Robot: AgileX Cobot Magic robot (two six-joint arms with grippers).
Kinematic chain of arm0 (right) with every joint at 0, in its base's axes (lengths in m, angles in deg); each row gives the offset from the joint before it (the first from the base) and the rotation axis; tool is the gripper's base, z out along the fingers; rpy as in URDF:
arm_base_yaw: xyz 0 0 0.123 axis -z
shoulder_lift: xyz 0 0 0 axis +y
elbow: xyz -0.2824 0 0.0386 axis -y
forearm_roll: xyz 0.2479 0 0.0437 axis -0.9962 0 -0.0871
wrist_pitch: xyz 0 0 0 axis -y
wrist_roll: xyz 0.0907 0 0.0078 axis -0.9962 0 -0.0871
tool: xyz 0 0 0 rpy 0 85 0
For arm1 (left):
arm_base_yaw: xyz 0 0 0.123 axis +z
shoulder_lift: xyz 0 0 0 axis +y
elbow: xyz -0.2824 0 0.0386 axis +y
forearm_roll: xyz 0.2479 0 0.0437 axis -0.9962 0 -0.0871
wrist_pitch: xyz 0 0 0 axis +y
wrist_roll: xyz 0.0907 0 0.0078 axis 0.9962 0 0.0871
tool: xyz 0 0 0 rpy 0 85 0
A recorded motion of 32 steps. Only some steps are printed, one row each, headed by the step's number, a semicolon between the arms.
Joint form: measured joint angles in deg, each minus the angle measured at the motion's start. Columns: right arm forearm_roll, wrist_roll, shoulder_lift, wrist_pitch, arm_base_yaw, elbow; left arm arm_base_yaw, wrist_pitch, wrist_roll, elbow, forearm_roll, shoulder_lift.
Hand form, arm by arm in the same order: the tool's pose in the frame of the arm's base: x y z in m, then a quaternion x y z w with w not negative. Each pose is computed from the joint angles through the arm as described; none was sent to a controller.
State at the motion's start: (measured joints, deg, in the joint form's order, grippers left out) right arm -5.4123 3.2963 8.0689 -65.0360 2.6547 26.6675; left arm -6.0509 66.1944 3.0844 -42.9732 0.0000 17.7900
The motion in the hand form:
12: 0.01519 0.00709 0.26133 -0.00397 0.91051 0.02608 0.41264; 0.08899 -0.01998 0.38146 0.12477 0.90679 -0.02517 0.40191
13: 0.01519 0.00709 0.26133 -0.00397 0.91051 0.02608 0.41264; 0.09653 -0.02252 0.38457 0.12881 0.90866 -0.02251 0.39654
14: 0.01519 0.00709 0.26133 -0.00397 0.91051 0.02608 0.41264; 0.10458 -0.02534 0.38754 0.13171 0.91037 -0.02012 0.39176
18: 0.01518 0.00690 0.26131 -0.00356 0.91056 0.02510 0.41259; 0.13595 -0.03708 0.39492 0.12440 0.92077 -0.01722 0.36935
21: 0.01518 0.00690 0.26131 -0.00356 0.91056 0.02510 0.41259; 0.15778 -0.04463 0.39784 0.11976 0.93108 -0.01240 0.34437
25: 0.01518 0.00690 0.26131 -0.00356 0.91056 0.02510 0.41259; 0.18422 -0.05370 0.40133 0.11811 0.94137 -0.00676 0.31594
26: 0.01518 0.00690 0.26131 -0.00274 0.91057 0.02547 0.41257; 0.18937 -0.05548 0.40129 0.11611 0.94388 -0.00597 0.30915
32: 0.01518 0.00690 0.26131 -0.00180 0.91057 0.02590 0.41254; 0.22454 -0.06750 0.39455 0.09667 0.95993 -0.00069 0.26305
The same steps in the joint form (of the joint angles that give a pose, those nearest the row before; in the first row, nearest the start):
12: 0.00 -0.07 0.00 0.00 0.00 0.00; -10.05 -1.07 -3.60 -12.41 -3.80 20.12
13: 0.00 -0.07 0.00 0.00 0.00 0.00; -10.76 -1.07 -3.89 -13.66 -4.41 22.11
14: 0.00 -0.07 0.00 0.00 0.00 0.00; -11.40 -1.18 -4.26 -14.94 -5.00 24.17
18: 0.14 -0.13 0.00 0.00 0.00 0.00; -13.09 -1.26 -7.29 -19.60 -6.65 31.94
21: 0.14 -0.13 0.00 0.00 0.00 0.00; -13.31 0.10 -8.29 -23.31 -7.03 37.47
25: 0.14 -0.13 0.00 0.00 0.00 0.00; -13.31 2.12 -8.61 -28.39 -7.06 44.07
26: 0.14 -0.23 0.00 0.00 0.00 0.00; -13.31 2.62 -8.88 -29.33 -7.06 45.36
32: 0.14 -0.35 0.00 0.00 0.00 0.00; -13.31 5.25 -11.43 -34.77 -7.16 53.83

